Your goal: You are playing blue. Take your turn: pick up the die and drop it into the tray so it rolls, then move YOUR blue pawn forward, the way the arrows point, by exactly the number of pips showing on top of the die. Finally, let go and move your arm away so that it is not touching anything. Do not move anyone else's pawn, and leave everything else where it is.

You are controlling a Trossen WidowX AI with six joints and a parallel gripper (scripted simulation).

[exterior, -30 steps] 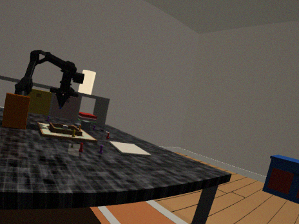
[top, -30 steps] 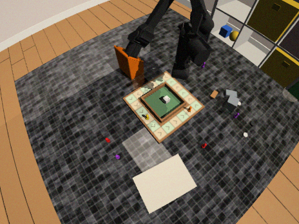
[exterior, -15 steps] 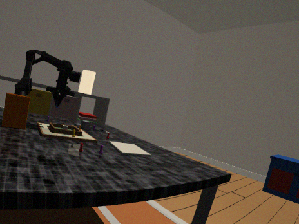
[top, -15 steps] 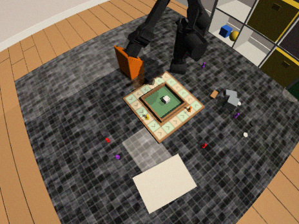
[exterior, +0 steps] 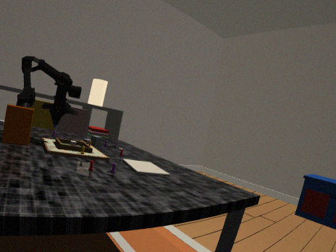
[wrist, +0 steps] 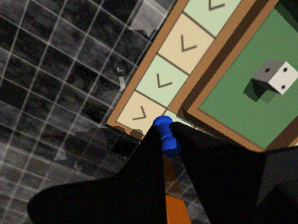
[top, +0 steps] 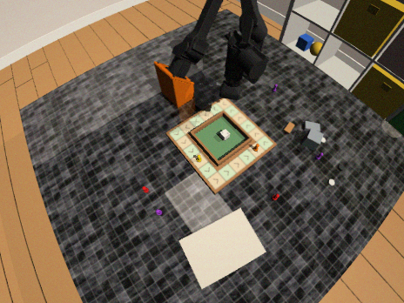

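My gripper tip is 100 mm to the left of the die, 90 mm short of it and 70 mm above it. From my gripper tip the other things lie so: blue pawn: 10 mm above; then green tray: 120 mm to the right, 80 mm below, 80 mm ahead; then orange pawn: 190 mm ahead, 60 mm below, 50 mm to the right.
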